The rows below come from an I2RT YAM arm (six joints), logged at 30 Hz.
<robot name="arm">
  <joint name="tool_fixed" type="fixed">
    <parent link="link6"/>
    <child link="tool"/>
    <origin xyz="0 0 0" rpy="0 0 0"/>
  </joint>
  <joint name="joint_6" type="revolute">
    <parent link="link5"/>
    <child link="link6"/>
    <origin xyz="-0.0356 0 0.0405" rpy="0 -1.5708 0"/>
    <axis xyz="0 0 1"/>
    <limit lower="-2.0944" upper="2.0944"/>
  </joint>
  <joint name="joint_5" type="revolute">
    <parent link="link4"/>
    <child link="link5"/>
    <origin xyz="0.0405 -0.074 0.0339" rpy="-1.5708 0 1.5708"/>
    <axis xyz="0 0 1"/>
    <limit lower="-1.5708" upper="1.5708"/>
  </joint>
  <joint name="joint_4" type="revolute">
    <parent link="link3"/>
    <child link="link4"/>
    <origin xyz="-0.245 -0.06 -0.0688" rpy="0 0 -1.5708"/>
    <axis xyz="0 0 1"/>
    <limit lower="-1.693" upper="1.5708"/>
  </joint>
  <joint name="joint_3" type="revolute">
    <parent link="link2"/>
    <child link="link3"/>
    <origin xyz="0 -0.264 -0.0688" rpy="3.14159 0 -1.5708"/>
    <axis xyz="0 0 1"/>
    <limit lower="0" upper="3.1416"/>
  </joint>
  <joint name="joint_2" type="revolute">
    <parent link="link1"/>
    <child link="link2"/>
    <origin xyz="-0.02 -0.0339 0.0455" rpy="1.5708 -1.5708 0"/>
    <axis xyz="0 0 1"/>
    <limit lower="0" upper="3.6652"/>
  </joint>
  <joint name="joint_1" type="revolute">
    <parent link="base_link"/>
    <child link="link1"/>
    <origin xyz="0 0 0.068" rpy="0 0 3.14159"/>
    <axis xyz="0 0 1"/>
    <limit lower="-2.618" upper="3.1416"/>
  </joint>
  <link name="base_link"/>
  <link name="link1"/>
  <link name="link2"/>
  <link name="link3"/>
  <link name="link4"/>
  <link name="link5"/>
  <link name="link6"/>
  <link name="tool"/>
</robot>
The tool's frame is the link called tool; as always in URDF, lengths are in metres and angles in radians.
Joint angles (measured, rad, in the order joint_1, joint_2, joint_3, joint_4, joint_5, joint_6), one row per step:
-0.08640 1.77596 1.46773 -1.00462 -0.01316 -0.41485
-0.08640 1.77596 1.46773 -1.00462 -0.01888 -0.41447
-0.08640 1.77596 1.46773 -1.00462 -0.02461 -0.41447
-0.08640 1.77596 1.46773 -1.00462 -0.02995 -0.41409
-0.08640 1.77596 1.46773 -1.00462 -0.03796 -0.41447
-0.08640 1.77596 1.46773 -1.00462 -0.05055 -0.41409
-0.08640 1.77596 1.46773 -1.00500 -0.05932 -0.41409
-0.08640 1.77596 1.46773 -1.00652 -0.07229 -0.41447
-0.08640 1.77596 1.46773 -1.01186 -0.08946 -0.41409
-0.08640 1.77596 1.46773 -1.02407 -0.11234 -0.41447
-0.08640 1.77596 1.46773 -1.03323 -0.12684 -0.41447
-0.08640 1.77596 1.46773 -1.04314 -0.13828 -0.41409
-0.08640 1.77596 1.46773 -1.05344 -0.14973 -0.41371
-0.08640 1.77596 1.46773 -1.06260 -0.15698 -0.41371
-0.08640 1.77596 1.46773 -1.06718 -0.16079 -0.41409
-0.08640 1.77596 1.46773 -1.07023 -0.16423 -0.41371
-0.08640 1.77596 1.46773 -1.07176 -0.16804 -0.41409
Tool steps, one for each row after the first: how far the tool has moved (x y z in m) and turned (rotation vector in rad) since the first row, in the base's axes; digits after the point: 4 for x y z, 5 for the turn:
0.0000 0.0002 0.0000 0.00561 -0.00048 0.00109
0.0000 0.0004 0.0000 0.01113 -0.00096 0.00255
0.0000 0.0006 0.0000 0.01637 -0.00140 0.00355
0.0001 0.0009 0.0000 0.02399 -0.00207 0.00596
0.0001 0.0013 0.0000 0.03621 -0.00311 0.00880
0.0001 0.0016 0.0000 0.04470 -0.00346 0.01103
0.0000 0.0021 0.0000 0.05724 -0.00303 0.01466
-0.0006 0.0028 -0.0001 0.07439 0.00086 0.01846
-0.0018 0.0037 -0.0003 0.09756 0.01108 0.02400
-0.0027 0.0043 -0.0005 0.11247 0.01897 0.02706
-0.0038 0.0048 -0.0007 0.12463 0.02788 0.02885
-0.0048 0.0053 -0.0009 0.13686 0.03717 0.03050
-0.0058 0.0056 -0.0010 0.14482 0.04565 0.03154
-0.0063 0.0058 -0.0011 0.14890 0.04985 0.03244
-0.0066 0.0059 -0.0011 0.15265 0.05261 0.03262
-0.0068 0.0061 -0.0011 0.15642 0.05378 0.03373

